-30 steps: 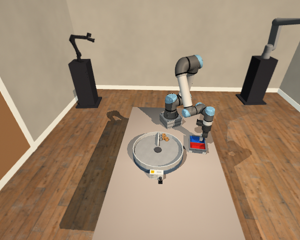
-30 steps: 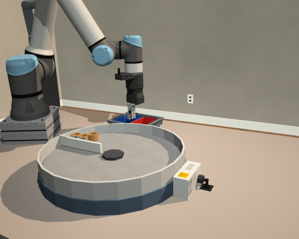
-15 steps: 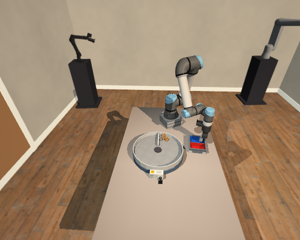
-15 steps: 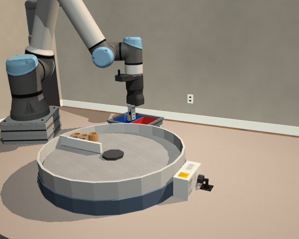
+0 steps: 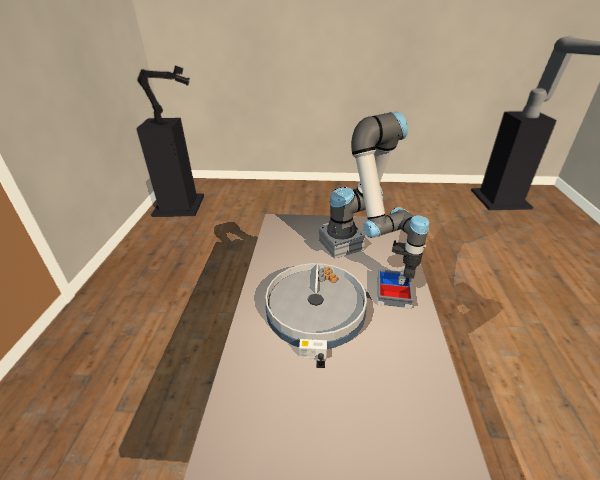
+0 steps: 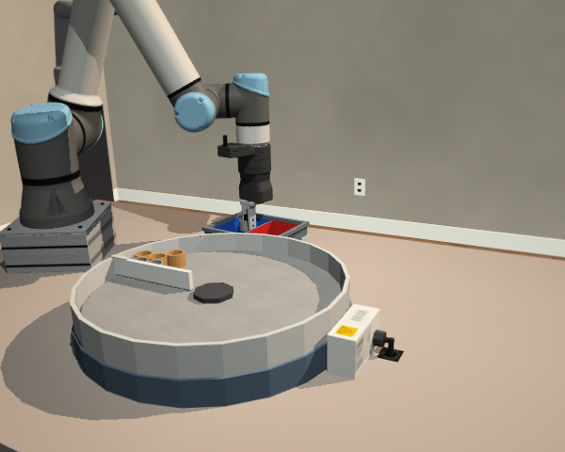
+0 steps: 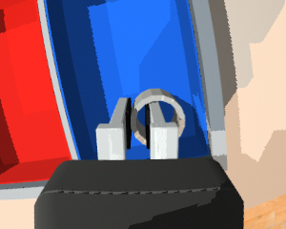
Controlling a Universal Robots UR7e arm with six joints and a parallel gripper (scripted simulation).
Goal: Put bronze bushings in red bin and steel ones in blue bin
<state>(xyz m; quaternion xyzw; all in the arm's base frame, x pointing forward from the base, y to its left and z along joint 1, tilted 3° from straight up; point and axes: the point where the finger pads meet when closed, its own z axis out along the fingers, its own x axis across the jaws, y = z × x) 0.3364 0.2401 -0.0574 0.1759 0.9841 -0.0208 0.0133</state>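
The bin is 40 mm to the right of my hand, 40 mm ahead of it and 20 mm below it. Also, from my hand: round turntable: 400 mm to the right, 130 mm ahead, 10 mm above.
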